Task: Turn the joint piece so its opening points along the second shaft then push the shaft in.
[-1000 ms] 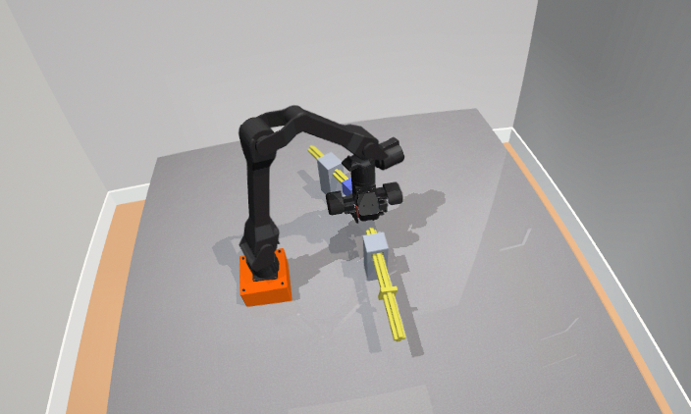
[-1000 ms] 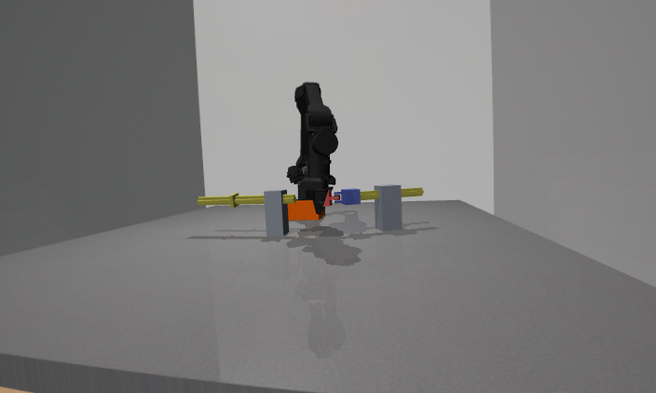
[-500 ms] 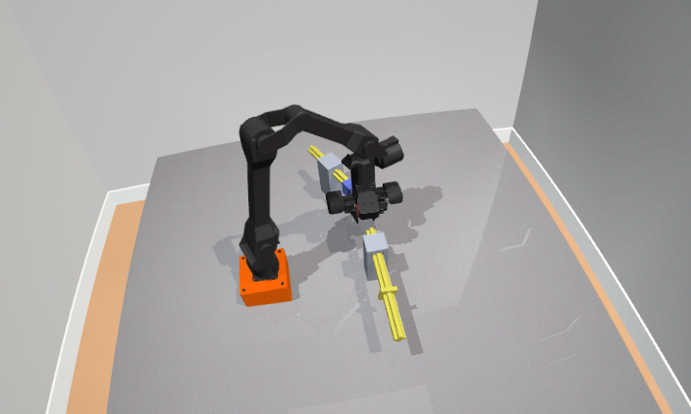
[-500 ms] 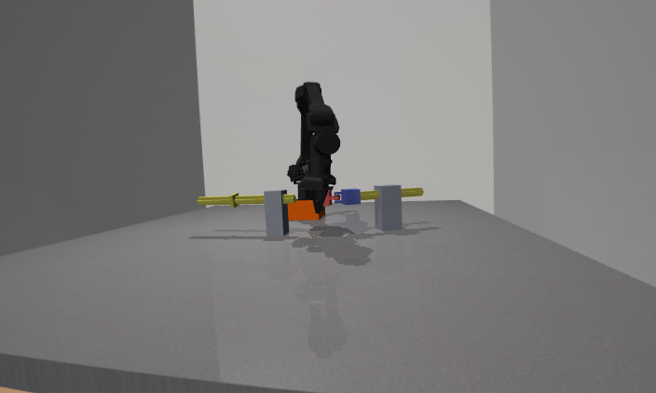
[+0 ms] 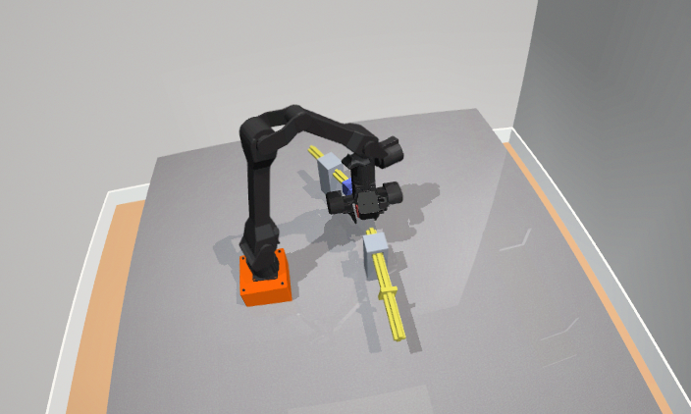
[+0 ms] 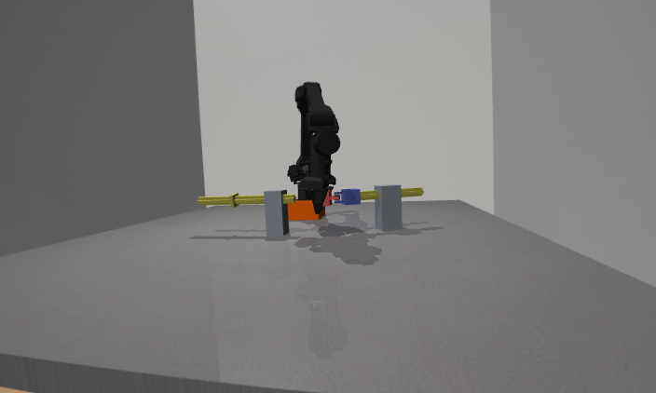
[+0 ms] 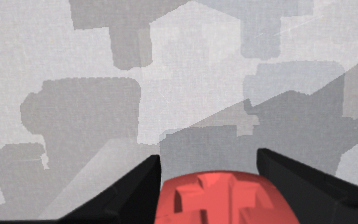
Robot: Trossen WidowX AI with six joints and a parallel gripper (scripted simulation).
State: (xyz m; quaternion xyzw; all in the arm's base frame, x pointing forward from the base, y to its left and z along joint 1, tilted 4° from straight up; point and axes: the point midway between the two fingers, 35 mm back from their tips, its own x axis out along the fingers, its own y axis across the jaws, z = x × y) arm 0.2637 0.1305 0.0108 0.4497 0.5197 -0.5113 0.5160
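My gripper tip is now 20 mm to the right of the red square joint piece and 40 mm below it.
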